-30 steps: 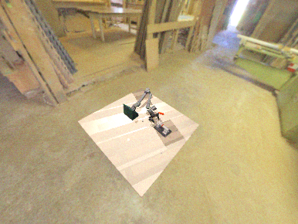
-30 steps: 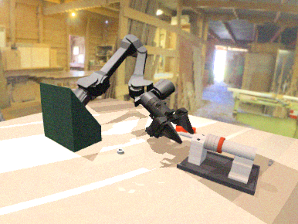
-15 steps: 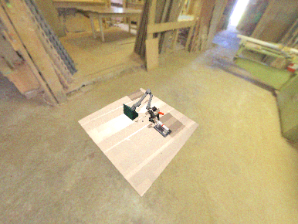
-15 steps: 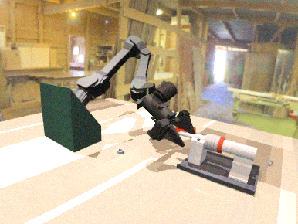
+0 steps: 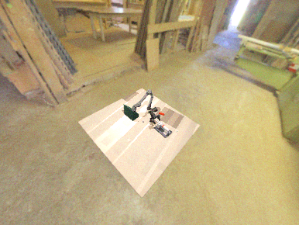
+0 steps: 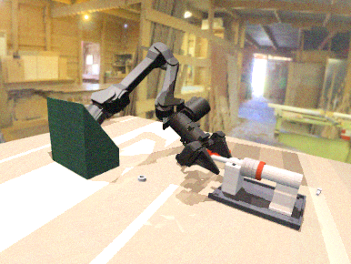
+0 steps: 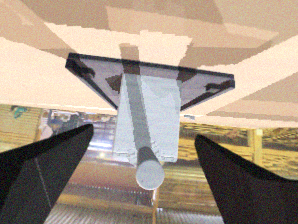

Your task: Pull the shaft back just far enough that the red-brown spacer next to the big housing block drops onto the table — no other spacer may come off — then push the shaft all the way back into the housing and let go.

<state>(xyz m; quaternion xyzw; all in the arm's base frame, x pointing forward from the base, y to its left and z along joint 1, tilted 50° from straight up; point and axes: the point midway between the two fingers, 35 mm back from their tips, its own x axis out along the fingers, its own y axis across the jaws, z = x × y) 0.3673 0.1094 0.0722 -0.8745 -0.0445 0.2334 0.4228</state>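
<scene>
Right now the thin shaft is 4 cm ahead of my gripper tip and 2 cm above it. Round my gripper tip: red-brown spacer 9 cm ahead, 2 cm above, 1 cm to the right.
</scene>
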